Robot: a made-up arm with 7 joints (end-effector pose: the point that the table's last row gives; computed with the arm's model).
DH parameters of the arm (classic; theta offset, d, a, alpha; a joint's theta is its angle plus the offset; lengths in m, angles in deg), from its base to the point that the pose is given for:
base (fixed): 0 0 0 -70
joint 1: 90 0 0 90
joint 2: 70 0 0 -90
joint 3: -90 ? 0.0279 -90
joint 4: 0 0 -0.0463 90
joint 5: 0 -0.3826 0 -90
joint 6: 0 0 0 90
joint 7: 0 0 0 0
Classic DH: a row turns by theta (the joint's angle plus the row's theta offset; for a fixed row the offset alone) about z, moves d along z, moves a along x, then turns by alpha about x.
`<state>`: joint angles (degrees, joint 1 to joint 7).
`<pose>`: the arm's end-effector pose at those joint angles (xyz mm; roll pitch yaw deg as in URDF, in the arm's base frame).
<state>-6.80 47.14 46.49 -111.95 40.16 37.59 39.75</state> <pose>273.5 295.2 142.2 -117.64 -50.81 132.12</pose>
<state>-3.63 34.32 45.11 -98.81 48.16 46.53 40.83</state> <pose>300.8 368.3 -12.2 -78.90 -29.81 103.14</pose>
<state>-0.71 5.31 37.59 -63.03 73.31 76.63 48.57</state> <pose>281.9 253.0 -438.7 -39.64 57.93 89.60</pose>
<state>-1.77 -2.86 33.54 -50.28 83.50 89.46 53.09</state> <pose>260.8 132.4 -529.0 55.08 86.43 174.28</pose>
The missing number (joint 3, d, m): -0.2488
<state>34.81 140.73 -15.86 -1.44 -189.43 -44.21 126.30</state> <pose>178.7 416.7 441.0 174.67 11.14 107.14</pose>
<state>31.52 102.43 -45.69 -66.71 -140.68 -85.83 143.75</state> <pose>50.6 517.1 -237.3 -174.67 75.53 143.40</pose>
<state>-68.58 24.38 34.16 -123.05 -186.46 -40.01 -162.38</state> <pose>171.3 111.7 322.7 -158.79 -21.00 177.43</pose>
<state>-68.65 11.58 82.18 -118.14 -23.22 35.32 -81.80</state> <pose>172.1 345.1 114.2 106.32 -52.42 -23.48</pose>
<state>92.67 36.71 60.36 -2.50 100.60 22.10 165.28</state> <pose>-606.0 159.8 89.1 -46.01 68.83 -65.08</pose>
